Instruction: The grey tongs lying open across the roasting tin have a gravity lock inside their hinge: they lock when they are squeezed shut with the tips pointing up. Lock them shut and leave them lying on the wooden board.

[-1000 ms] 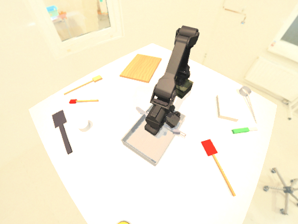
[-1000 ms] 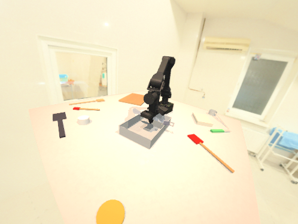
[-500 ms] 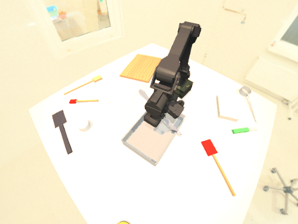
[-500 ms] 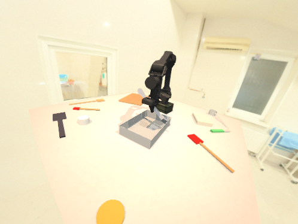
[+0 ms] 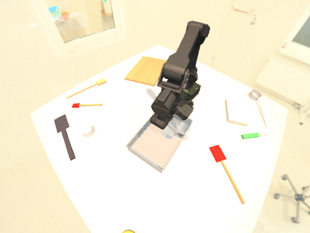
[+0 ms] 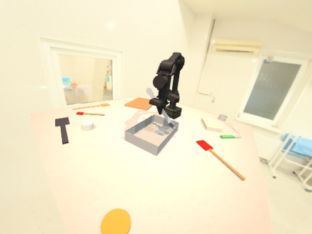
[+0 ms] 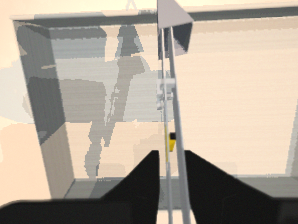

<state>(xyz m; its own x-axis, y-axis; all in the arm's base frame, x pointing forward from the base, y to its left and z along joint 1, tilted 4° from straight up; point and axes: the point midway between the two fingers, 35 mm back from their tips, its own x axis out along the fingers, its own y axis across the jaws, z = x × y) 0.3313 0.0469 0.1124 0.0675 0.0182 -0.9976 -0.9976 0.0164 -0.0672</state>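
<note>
The roasting tin is 30 mm ahead of my gripper tip, 10 mm to the right of it and 100 mm below it. The rest, counted from my gripper tip: yellow piece: 20 mm to the left, 20 mm above; red spatula: 330 mm to the left, 120 mm below; white block: 380 mm behind, 290 mm to the left, 110 mm below.
</note>
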